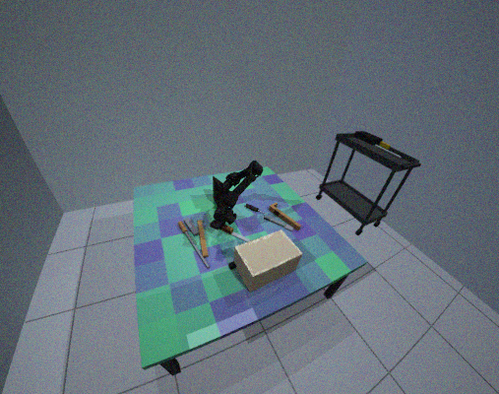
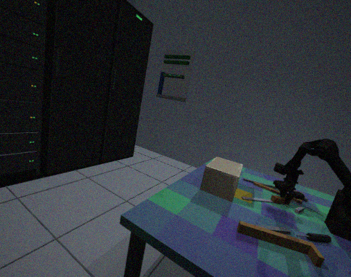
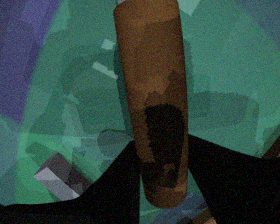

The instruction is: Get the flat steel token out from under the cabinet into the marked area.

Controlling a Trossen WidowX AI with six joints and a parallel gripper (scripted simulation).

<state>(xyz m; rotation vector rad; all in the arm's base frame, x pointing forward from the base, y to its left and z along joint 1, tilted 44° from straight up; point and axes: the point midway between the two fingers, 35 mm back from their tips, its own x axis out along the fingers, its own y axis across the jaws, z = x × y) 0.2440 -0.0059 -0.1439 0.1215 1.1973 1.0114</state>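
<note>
Now: gripper tip 30 mm short of the wooden stick and 140 mm to the left of it. The rest, counted from my gripper tip: yellow marked patch (220 mm ahead, 110 mm to the left, 10 mm below); then flat grey bar (80 mm behind, 190 mm to the right); then short grey piece (80 mm behind, 30 mm to the left).
</note>
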